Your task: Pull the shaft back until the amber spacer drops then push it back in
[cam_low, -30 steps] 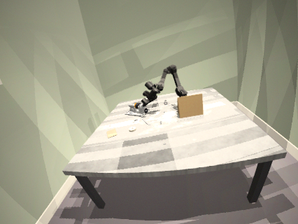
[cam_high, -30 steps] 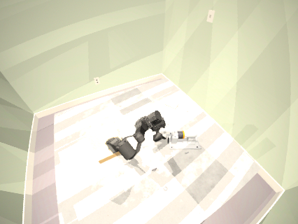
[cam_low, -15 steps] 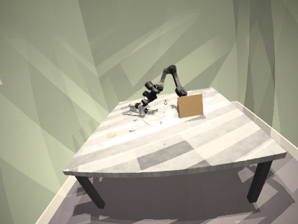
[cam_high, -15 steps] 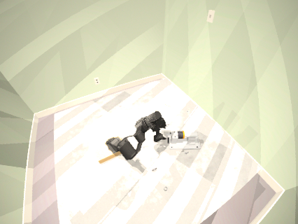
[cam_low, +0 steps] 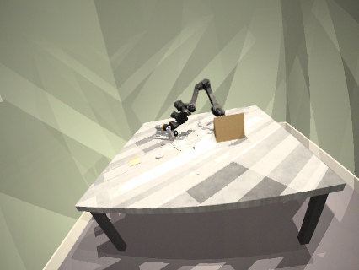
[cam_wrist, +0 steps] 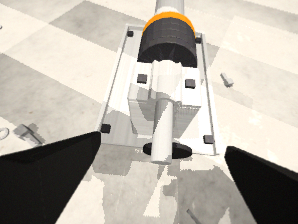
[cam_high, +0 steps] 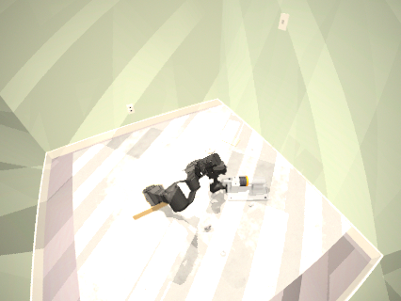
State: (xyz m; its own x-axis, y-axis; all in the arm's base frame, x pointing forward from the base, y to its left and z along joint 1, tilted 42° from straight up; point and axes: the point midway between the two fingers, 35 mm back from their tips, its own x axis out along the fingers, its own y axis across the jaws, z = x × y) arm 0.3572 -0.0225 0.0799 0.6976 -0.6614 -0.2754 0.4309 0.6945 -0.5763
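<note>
Now: the dark spacer 70 mm ahead of my gripper tip and 30 mm to the right of it. Also, from my gripper tip: grey shaft: 70 mm ahead, 30 mm to the right.
</note>
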